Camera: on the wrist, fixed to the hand. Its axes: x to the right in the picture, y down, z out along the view.
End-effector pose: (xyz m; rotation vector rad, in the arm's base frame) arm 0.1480 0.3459 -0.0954 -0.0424 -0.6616 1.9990
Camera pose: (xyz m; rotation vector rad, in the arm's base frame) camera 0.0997 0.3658 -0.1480 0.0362 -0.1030 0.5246
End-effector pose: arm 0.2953 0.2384 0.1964 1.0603 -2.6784 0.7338
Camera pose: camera 0.2352 0.2763 0.2178 2.0353 -0.9139 0.6147
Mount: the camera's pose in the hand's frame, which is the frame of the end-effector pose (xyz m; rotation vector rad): 0.0284 0.0564 -0.0389 0.1212 0.4864 -1.4961
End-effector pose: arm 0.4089 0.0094 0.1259 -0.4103 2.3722 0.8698
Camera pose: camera 0.3447 0.0228 0.1605 -2.0881 1.6536 -0.1251
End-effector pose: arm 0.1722 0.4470 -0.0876 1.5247 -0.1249 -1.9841
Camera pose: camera 0.2268 0.3983 -0.0998 -1.6421 -1.0131 1.6175
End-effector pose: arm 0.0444 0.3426 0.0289 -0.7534 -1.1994 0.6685
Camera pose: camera 0.0854 0.3923 -0.0079 0.2055 -0.9255 -0.6545
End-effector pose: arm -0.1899 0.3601 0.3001 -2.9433 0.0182 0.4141
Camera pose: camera -0.1540 0.2983 0.3198 -2.0210 -1.7658 -0.4884
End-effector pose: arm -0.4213 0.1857 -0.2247 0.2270 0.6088 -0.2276
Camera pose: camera -0.4040 0.2460 -0.2643 -0.1120 1.1643 -1.6899
